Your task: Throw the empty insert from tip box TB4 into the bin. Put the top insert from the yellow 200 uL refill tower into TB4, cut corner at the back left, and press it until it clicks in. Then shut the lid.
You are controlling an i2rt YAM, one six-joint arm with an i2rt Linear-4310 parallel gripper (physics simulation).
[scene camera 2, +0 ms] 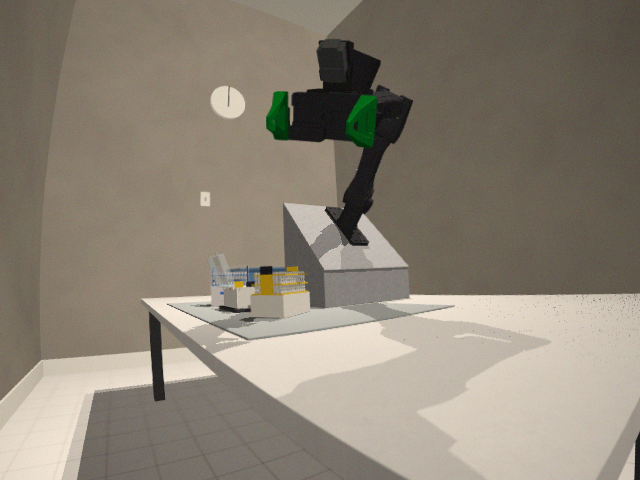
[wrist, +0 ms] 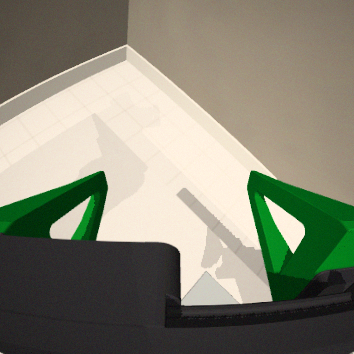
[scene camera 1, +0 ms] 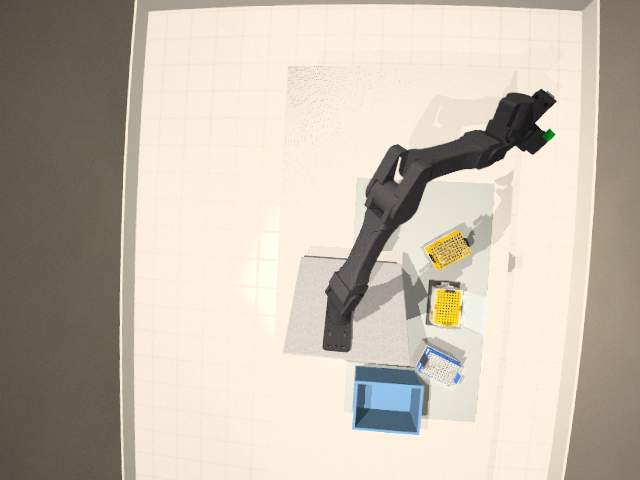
same spot on grey mat: [wrist: 206, 291] = [scene camera 1: 486, 190]
